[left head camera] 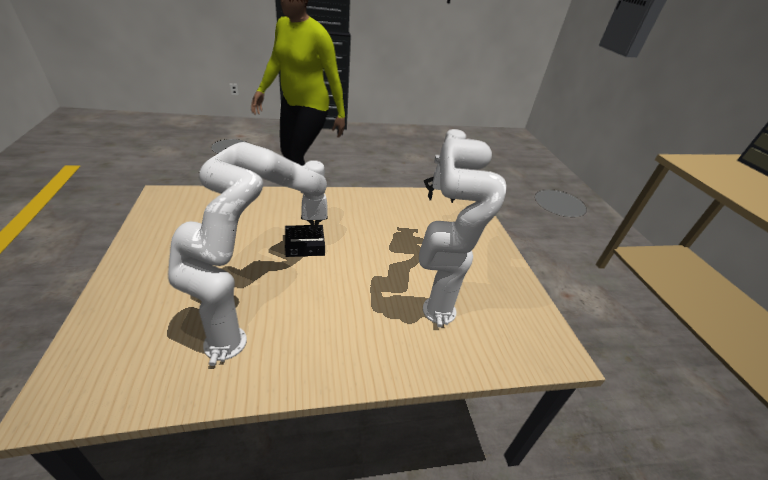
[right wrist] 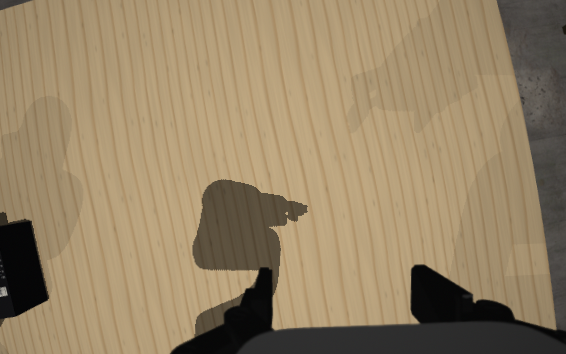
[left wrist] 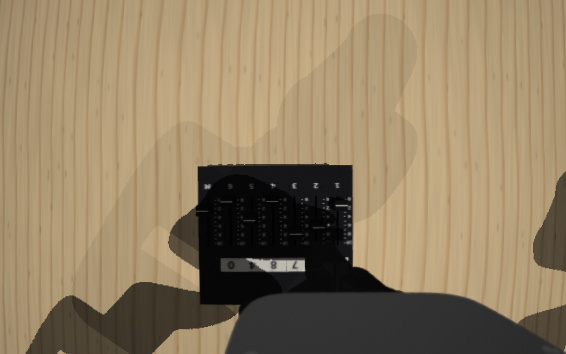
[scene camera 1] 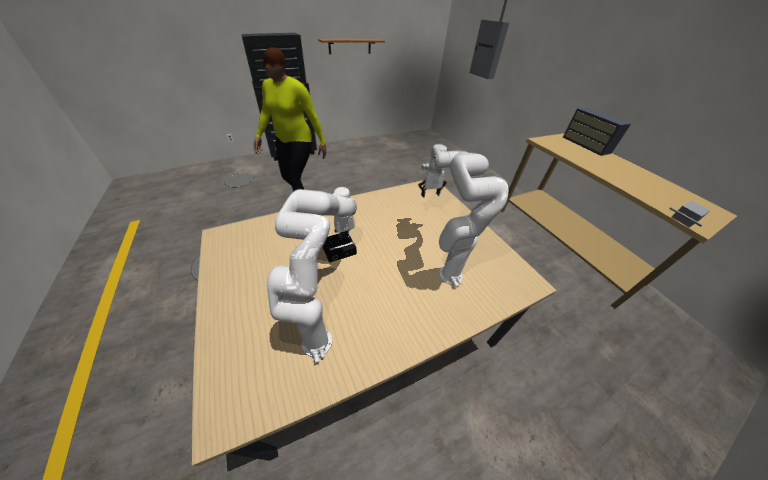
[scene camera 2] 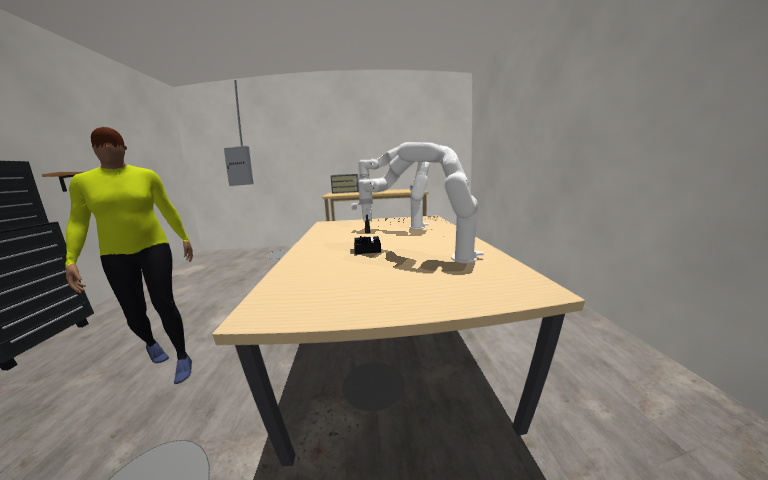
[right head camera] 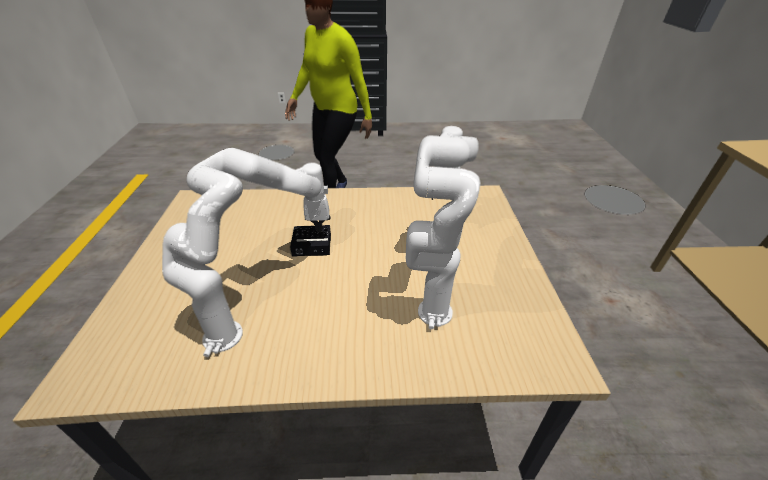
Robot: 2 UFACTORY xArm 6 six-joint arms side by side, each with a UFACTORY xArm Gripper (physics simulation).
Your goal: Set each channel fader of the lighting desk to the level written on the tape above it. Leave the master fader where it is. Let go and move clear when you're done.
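Pixels of known places: left gripper, fingertip midpoint: [left head camera: 314, 230] [left wrist: 321, 258] [scene camera 1: 345, 237] [scene camera 2: 367, 233] [right head camera: 319, 230]; right gripper, fingertip midpoint: [left head camera: 440, 200] [right wrist: 341, 290] [scene camera 1: 430, 195] [right head camera: 443, 199]; left arm's base, origin of the base link: [left head camera: 225, 343] [scene camera 1: 317, 342] [scene camera 2: 464, 258] [right head camera: 223, 336]; right arm's base, origin of the base link: [left head camera: 439, 311] [scene camera 1: 450, 274] [scene camera 2: 416, 227] [right head camera: 435, 312].
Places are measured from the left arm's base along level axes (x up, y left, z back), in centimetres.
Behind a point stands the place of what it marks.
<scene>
The black lighting desk [left head camera: 304, 247] {x 5.0, y -21.4, z -42.3 cm} [right head camera: 310, 247] {x 4.8, y -22.1, z -42.4 cm} [scene camera 1: 341, 249] {x 5.5, y -21.5, z -44.3 cm} [scene camera 2: 367, 246] {x 4.2, y -12.9, z -48.8 cm} [left wrist: 215, 290] {x 5.5, y -15.3, z -43.2 cm} stands on the table. In the left wrist view it appears upside down. Its tape [left wrist: 239, 265] {x 5.5, y -17.5, z -46.1 cm} reads 7, 8, 4, 0 for channels 3 to 6; the part for 1 and 2 is hidden. Fader 3 [left wrist: 296, 234] {x 6.8, y -22.9, z -50.4 cm} is near 7, fader 5 [left wrist: 249, 220] {x 6.8, y -18.3, z -51.3 cm} near 4. Fader 4 [left wrist: 272, 201] {x 6.8, y -20.3, z -53.3 cm} and fader 6 [left wrist: 226, 201] {x 6.8, y -16.0, z -52.8 cm} are near 0, fader 1 [left wrist: 341, 205] {x 6.8, y -26.9, z -53.5 cm} near 1, fader 2 [left wrist: 318, 227] {x 6.8, y -24.9, z -51.2 cm} about 5 to 6. My left gripper [left wrist: 321, 258] {x 8.7, y -25.0, z -49.1 cm} is shut above the desk. My right gripper [right wrist: 341, 290] {x 23.7, y -76.9, z -53.3 cm} [scene camera 1: 432, 191] {x 23.7, y -76.9, z -53.3 cm} is open, away from it.
The master fader [left wrist: 201, 211] {x 6.8, y -13.7, z -51.6 cm} sits at the desk's side edge, partway along its slot. The wooden table [left head camera: 339, 350] {x 0.0, y -36.1, z 3.3 cm} [right head camera: 339, 350] {x 0.0, y -40.2, z 4.0 cm} carries both arms. A person in a yellow top [left head camera: 303, 62] [right head camera: 334, 67] [scene camera 1: 286, 110] [scene camera 2: 118, 209] is beyond the table. A side bench [scene camera 1: 628, 175] stands at the right.
</scene>
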